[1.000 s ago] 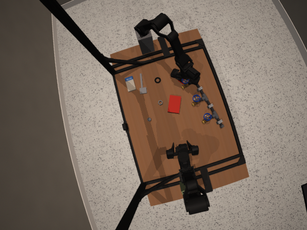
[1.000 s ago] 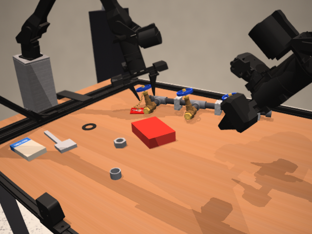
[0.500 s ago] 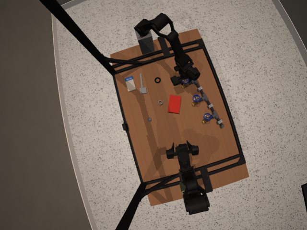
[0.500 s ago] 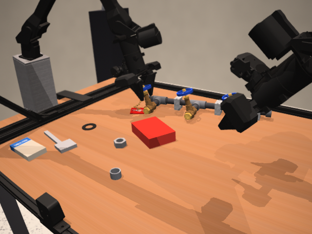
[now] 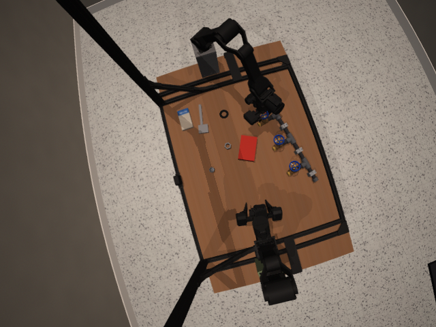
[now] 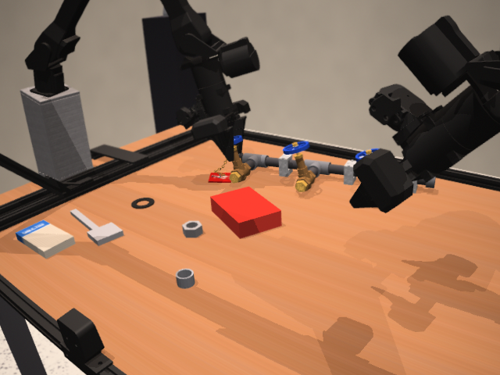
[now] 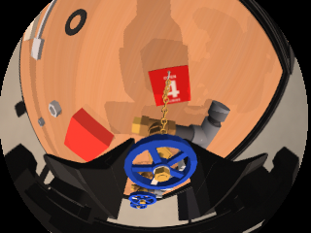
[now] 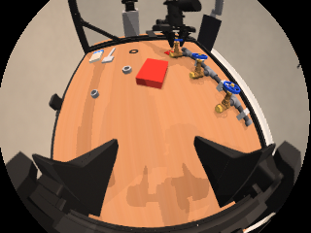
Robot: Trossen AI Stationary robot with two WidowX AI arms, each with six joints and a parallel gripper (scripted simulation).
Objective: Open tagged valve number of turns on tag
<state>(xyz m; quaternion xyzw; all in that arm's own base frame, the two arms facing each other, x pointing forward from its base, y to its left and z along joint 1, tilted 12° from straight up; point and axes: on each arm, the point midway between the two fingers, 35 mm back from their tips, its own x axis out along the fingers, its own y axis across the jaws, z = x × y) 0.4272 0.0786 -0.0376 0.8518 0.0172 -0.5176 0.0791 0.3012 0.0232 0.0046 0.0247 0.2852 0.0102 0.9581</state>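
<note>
The red tag is 90 mm below my left hand, 40 mm to the left of it and 10 mm behind it. Also, from my left hand: box 380 mm behind, 120 mm to the left, 80 mm below; then red block 120 mm to the right, 110 mm behind, 80 mm below; then grey t-shaped piece 300 mm behind, 90 mm below, 80 mm to the left.
</note>
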